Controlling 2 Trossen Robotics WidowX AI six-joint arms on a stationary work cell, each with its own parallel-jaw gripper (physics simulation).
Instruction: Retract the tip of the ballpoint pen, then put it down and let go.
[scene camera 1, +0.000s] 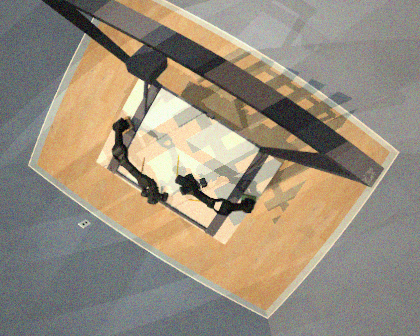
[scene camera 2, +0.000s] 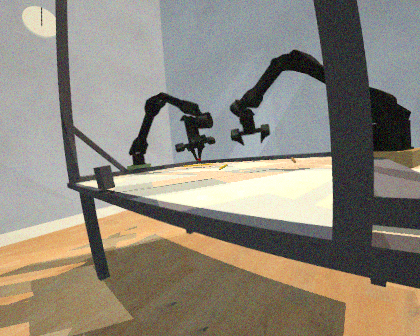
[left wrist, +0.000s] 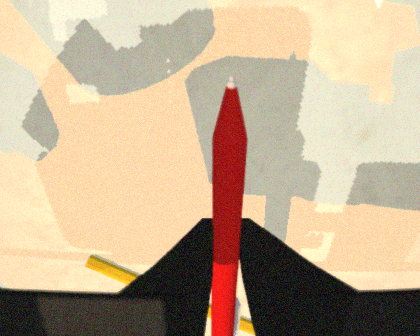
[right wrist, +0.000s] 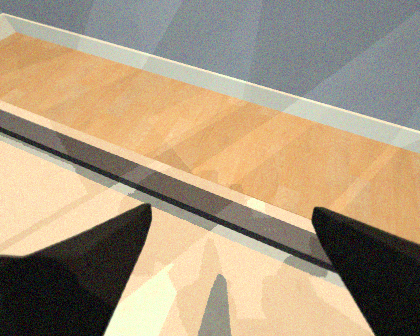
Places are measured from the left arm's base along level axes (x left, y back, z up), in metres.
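Where they show: left gripper, between the fingertips: (scene camera 2: 198, 160) (left wrist: 225, 228); right gripper, between the fingertips: (scene camera 2: 252, 144) (right wrist: 231, 212); left arm's base, origin of its link: (scene camera 1: 248, 202) (scene camera 2: 139, 164); right arm's base, origin of its link: (scene camera 1: 124, 125) (scene camera 2: 391, 150).
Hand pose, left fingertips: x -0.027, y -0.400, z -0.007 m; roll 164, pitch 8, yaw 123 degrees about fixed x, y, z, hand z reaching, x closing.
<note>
Things, the pixels of their centre, and the offset from my left fingertips. Level surfaces: height alone.
- red ballpoint pen, middle of its body: (left wrist: 228, 256) (scene camera 2: 197, 159) dy +0.006, dx +0.006, dz +0.006 m
- table top, height of its surface: dz -0.032 m
- brownish stick, middle of its body: (scene camera 1: 142, 168) dy -0.428, dx -0.049, dz -0.028 m
A red ballpoint pen (left wrist: 229, 175) (scene camera 2: 199, 160) is pinched between the fingers of my left gripper (left wrist: 225, 228) (scene camera 2: 198, 157), which is shut on it. In the left wrist view its tapered end points up the picture, with a small pale tip showing at the end. In scene camera 2 the pen is low, close to the table top (scene camera 2: 270, 200); I cannot tell if it touches. The rear of the pen is hidden. My right gripper (right wrist: 231, 212) (scene camera 2: 252, 141) is open and empty, raised above the table, apart from the pen.
Thin yellow sticks (scene camera 1: 178, 165) (scene camera 2: 223, 167) (left wrist: 110, 268) lie on the table; one crosses beneath the left gripper in the left wrist view. A brownish stick (scene camera 1: 144, 164) lies near the right arm. Dark frame posts (scene camera 2: 347, 125) stand at the table's edge. Shadows patch the table.
</note>
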